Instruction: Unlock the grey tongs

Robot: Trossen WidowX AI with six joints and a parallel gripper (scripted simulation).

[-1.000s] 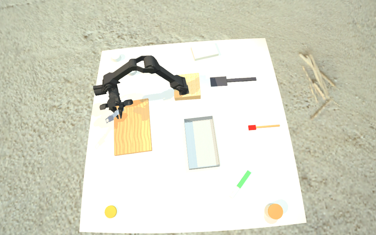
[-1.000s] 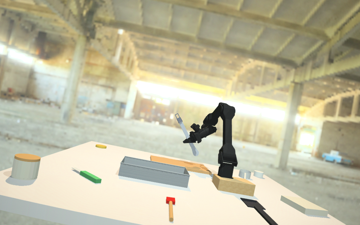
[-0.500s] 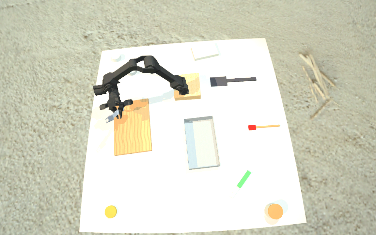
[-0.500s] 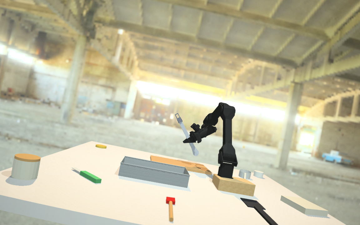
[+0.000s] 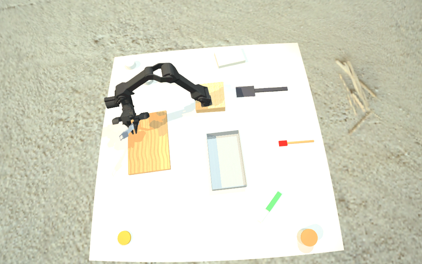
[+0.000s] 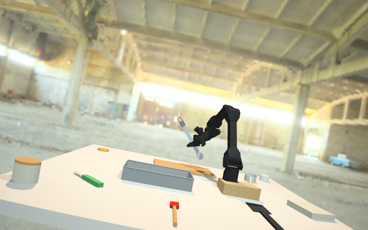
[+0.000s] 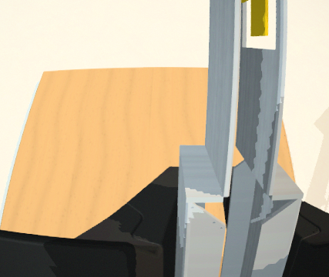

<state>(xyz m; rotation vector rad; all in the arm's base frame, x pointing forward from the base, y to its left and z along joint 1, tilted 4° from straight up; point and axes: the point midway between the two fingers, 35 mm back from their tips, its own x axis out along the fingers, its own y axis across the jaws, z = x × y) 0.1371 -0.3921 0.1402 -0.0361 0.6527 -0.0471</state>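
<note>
Right now my gripper tip is 130 mm above the wooden board and 30 mm to the right of it. Also, from my gripper tip: roasting tin (450 mm to the left, 200 mm ahead, 110 mm below); black spatula (730 mm to the left, 200 mm behind, 140 mm below); yellow disc (500 mm ahead, 140 mm to the right, 130 mm below).
</note>
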